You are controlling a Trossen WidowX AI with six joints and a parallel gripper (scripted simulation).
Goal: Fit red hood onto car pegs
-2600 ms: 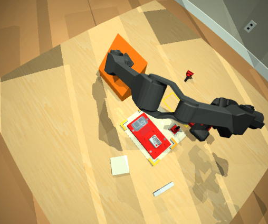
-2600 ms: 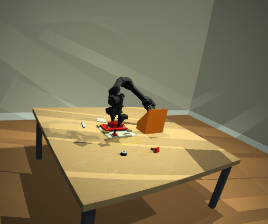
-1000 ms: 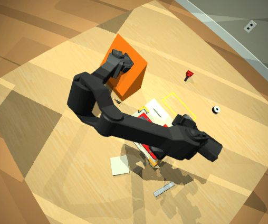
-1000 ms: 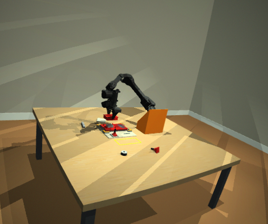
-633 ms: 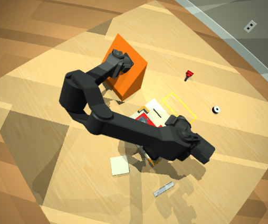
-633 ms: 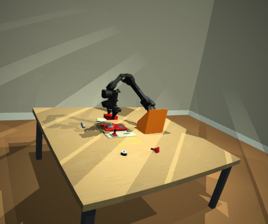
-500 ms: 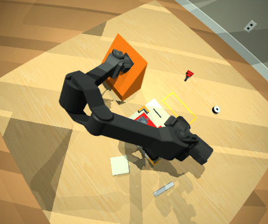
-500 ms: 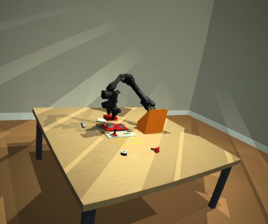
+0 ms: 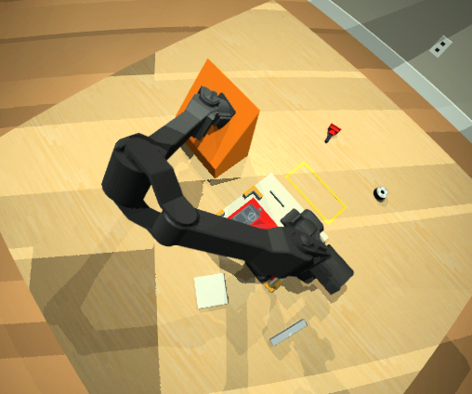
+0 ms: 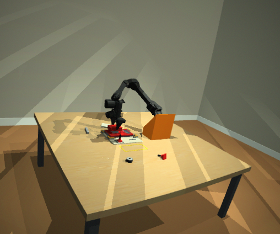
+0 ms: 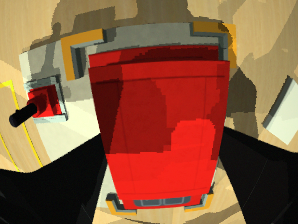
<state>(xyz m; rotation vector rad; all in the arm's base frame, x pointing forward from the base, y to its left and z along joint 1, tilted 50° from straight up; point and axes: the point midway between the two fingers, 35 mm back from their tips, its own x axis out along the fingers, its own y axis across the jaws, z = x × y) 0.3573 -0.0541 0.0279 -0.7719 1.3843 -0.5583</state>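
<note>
Right now my gripper tip is 10 mm to the right of the grey engine block and 40 mm above it. Round my gripper tip: grey bar: 190 mm ahead, 80 mm to the right, 50 mm below; red hood: 10 mm above; white pad: 190 mm to the right, 60 mm below.
</note>
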